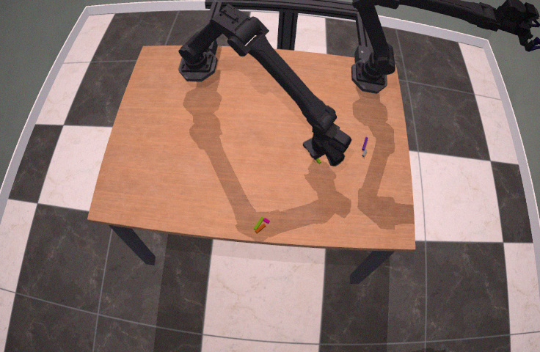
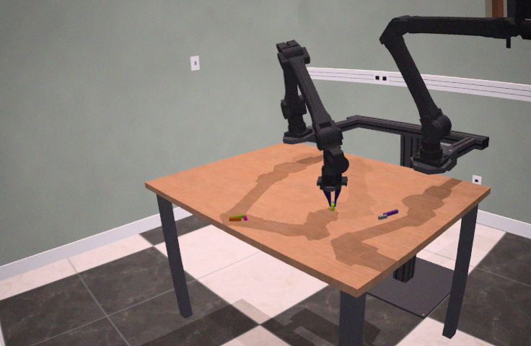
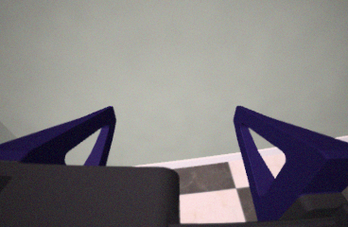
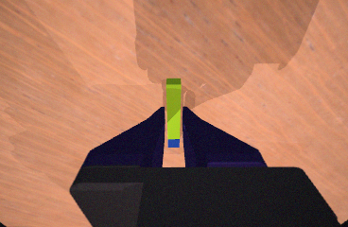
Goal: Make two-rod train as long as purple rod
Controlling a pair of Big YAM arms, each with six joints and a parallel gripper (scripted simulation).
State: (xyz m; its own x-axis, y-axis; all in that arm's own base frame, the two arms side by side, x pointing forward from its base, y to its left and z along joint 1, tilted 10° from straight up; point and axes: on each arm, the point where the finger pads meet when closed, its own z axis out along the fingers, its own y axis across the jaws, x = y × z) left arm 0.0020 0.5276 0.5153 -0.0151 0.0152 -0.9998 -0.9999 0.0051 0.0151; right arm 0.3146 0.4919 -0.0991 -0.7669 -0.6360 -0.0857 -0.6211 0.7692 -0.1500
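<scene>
Right now the blue rod is 20 mm to the right of my right hand, 20 mm behind it and 10 mm below it. Also, from my right hand: purple rod (190 mm to the left, 80 mm behind, 10 mm below); then grey rod (190 mm to the left, 30 mm behind, 10 mm below); then magenta rod (260 mm ahead, 170 mm to the right, 10 mm below).
</scene>
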